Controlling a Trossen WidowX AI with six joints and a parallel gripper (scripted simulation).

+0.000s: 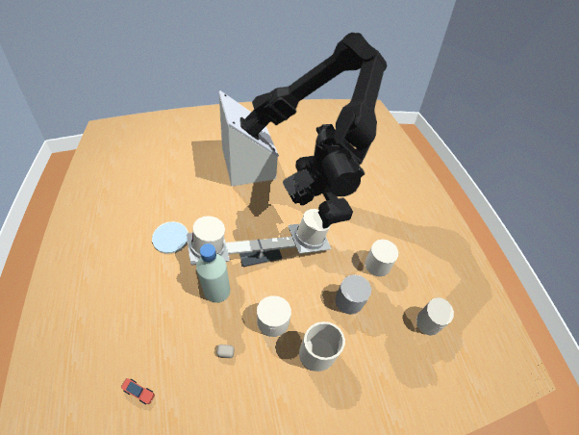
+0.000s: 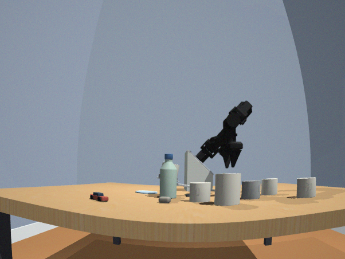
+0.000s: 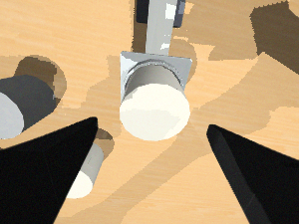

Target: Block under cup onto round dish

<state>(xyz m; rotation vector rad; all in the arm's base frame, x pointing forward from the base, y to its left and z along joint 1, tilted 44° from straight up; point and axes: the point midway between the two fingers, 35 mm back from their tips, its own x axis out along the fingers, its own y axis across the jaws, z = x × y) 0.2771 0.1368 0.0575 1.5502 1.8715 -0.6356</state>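
Right now the teal block is 80 mm below my gripper tip. Also, from my gripper tip: green bottle: 120 mm ahead, 250 mm to the right, 10 mm below; then balance: 20 mm ahead, 130 mm to the right, 80 mm below; then mug: 300 mm ahead, 40 mm to the right, 80 mm below.
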